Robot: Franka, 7 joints.
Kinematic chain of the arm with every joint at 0, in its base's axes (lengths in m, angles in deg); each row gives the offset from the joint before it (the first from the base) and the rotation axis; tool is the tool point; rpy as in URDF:
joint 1: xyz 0 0 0.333 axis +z
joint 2: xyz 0 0 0 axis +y
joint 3: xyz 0 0 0.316 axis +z
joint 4: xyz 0.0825 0 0 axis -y
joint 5: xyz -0.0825 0 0.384 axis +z
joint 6: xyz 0 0 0 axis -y
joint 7: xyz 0.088 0 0 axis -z
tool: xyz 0 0 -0.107 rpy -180 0 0
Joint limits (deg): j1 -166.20..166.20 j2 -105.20..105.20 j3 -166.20..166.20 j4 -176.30..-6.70 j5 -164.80..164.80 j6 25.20..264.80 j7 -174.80..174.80
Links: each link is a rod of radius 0.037 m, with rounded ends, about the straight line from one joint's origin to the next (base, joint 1, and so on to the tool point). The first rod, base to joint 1, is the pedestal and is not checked.
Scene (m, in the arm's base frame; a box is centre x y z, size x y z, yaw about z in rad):
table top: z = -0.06
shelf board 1: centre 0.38 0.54 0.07 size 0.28 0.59 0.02 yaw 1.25
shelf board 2: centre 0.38 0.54 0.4 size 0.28 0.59 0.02 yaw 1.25
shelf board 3: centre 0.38 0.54 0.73 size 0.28 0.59 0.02 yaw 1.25
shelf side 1: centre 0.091 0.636 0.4 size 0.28 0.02 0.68 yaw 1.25
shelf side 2: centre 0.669 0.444 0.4 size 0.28 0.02 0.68 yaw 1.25
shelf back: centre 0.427 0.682 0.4 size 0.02 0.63 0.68 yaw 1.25
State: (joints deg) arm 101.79 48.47 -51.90 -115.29 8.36 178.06 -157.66
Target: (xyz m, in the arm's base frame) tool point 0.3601 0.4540 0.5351
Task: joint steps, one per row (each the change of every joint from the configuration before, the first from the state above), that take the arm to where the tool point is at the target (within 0.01 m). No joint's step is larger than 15 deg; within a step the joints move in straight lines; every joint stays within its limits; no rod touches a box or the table.
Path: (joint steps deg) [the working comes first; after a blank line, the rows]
Joints at the target: 104.46 2.17 -51.61 -124.41 9.61 195.89 -157.66
Straight joint move there: touches shelf board 2.

1: -8.58 -13.03 13.58 -12.20 5.99 6.57 5.53
2: -8.58 -13.03 13.58 -12.20 5.98 6.57 5.52
3: -8.58 -13.03 13.57 -12.21 5.99 6.56 5.53
4: -8.58 -13.03 13.58 -12.20 5.98 6.57 5.52
5: -8.58 -13.03 13.58 -12.20 5.99 6.57 5.53
6: 8.65 -4.16 -14.39 5.46 -7.39 0.71 -6.91
7: 8.66 -4.17 -14.39 5.45 -7.39 0.71 -6.91
8: 8.66 -4.16 -14.39 5.46 -7.39 0.71 -6.90
9: 8.65 -4.16 -14.40 5.46 -7.39 0.71 -6.91
10: 3.65 11.83 -3.34 10.02 0.29 -5.95 0.00
11: 3.65 11.83 -3.34 10.02 0.29 -5.95 0.00
12: 3.65 11.84 -3.35 10.02 0.30 -5.95 0.00

